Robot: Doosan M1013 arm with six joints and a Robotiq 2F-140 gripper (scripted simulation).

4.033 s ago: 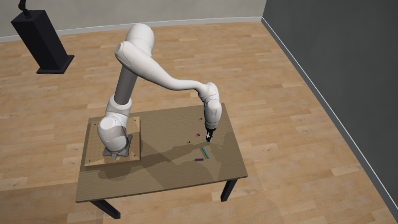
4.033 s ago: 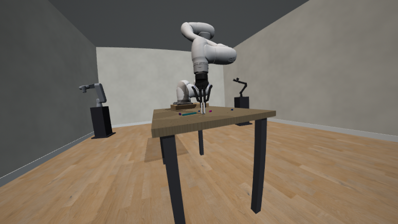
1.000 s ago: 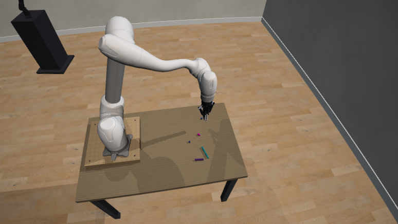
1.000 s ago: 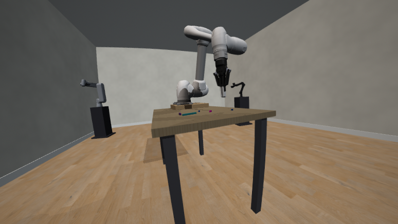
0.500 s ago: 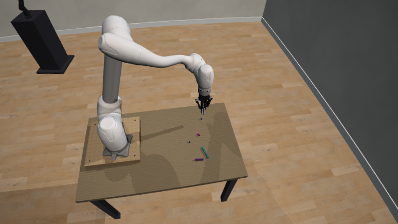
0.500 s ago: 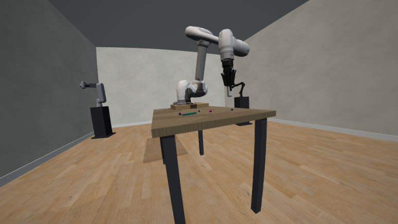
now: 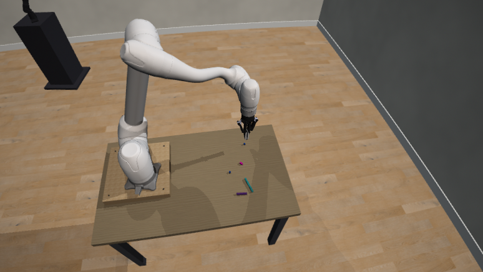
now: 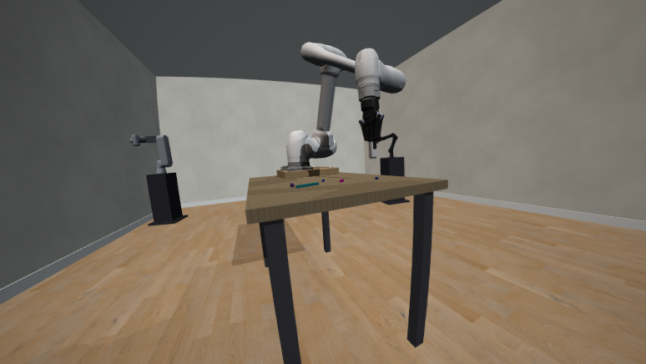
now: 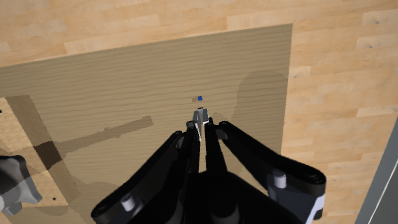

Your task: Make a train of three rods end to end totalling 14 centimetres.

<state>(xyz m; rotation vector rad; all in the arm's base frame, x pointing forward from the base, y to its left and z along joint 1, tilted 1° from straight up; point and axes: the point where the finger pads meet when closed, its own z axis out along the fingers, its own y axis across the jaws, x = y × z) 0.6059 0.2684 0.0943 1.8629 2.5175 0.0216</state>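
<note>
My hand is 3 cm past the magenta rod, 14 cm to the left of it and 13 cm above it. Round my hand: purple rod (2 cm behind, 34 cm to the right, 13 cm below); then turquoise rod (2 cm ahead, 29 cm to the right, 13 cm below); then grey rod (3 cm below).
</note>
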